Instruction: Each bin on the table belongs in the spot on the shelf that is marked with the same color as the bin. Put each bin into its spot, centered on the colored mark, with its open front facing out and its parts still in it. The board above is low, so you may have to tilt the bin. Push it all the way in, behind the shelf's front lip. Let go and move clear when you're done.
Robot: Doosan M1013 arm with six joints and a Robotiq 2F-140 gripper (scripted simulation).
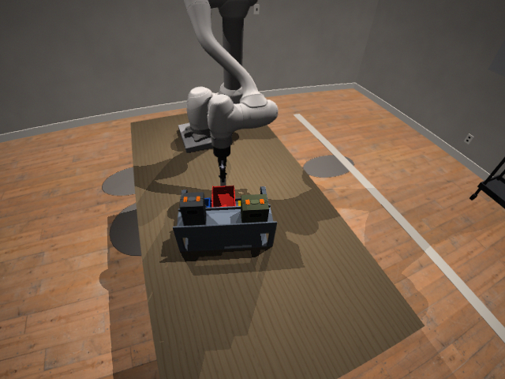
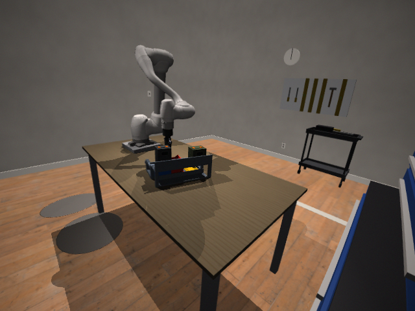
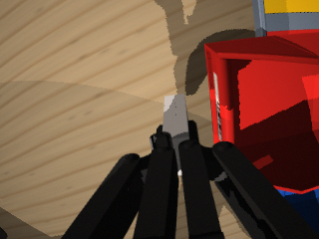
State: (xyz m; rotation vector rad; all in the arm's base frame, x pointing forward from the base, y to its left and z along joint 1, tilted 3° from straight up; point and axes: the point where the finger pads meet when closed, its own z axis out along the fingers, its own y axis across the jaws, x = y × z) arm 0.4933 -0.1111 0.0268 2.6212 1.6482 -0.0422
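Now: hand 110 mm short of the red bin, 50 mm to the left of it and 10 mm above it. Also, from my hand: green toolbox: 290 mm ahead, 10 mm to the right, 90 mm above; then dark box: 190 mm ahead, 220 mm to the right, 100 mm above; then blue bin: 110 mm ahead, 180 mm to the right, 20 mm below.
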